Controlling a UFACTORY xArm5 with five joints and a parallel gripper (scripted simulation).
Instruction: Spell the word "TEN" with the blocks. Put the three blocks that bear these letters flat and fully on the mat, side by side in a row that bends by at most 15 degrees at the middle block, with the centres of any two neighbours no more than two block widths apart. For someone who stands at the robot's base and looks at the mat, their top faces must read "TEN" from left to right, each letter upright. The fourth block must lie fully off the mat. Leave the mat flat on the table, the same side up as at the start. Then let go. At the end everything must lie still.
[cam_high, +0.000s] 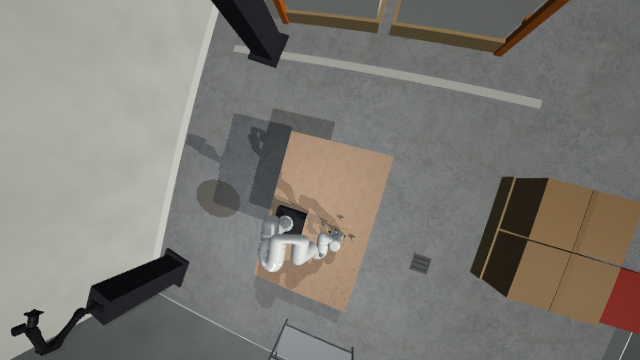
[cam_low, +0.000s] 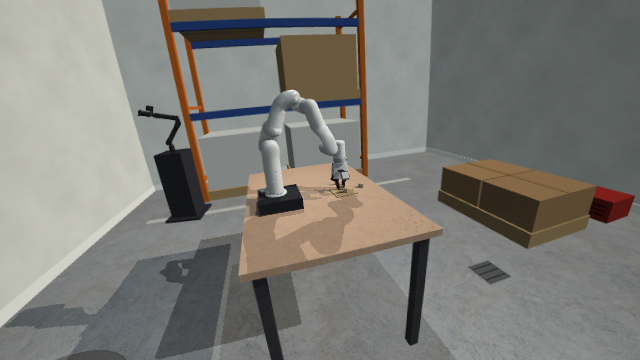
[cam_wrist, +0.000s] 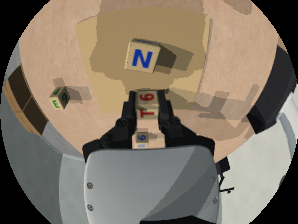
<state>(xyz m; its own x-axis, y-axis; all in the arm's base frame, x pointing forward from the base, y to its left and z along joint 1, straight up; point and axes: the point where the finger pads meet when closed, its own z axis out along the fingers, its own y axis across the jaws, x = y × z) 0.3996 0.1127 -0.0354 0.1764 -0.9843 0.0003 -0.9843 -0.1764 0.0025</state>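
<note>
Right now the tan mat is 1 cm ahead of my hand, 4 cm to the right of it and 3 cm below it.
</note>
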